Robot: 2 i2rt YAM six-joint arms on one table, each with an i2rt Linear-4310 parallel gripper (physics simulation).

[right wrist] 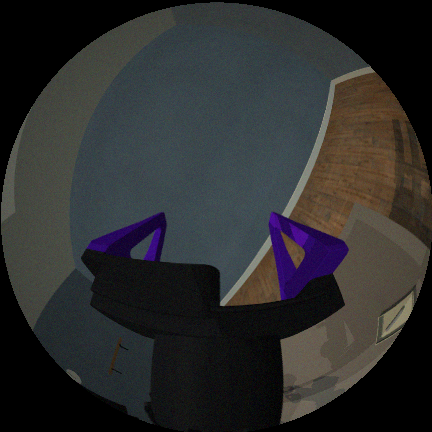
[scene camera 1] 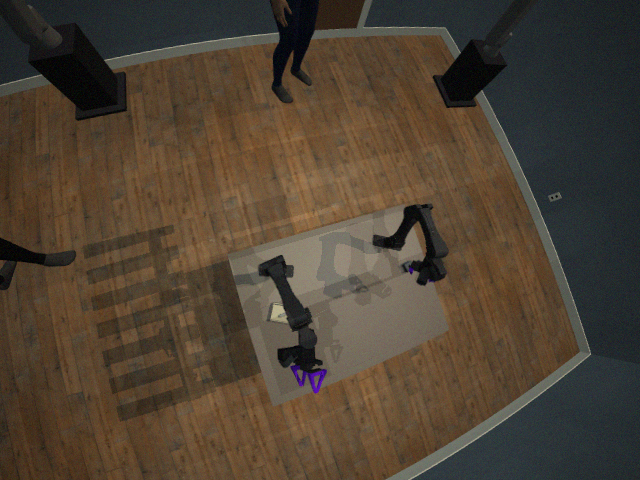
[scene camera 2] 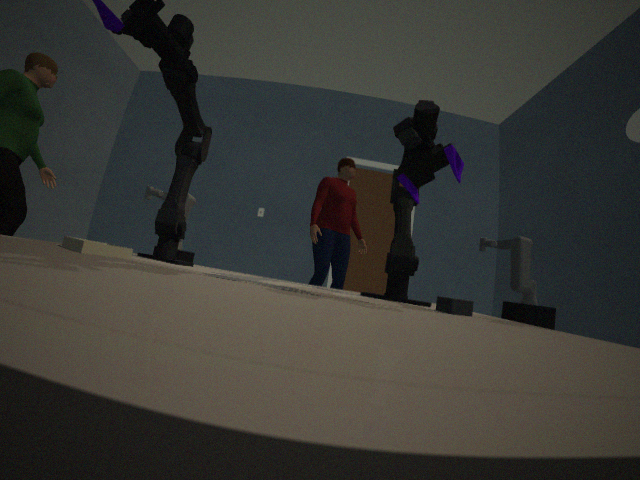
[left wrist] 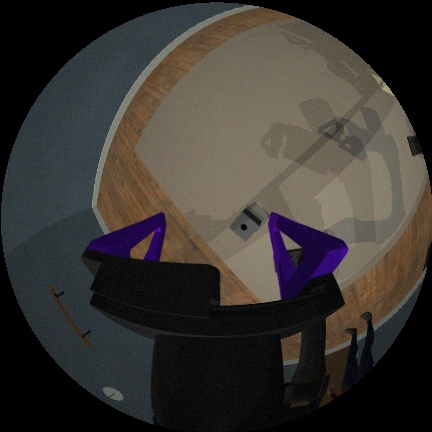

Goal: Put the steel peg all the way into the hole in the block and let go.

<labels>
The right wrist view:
my right gripper
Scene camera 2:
my left gripper
shallow tray
</labels>
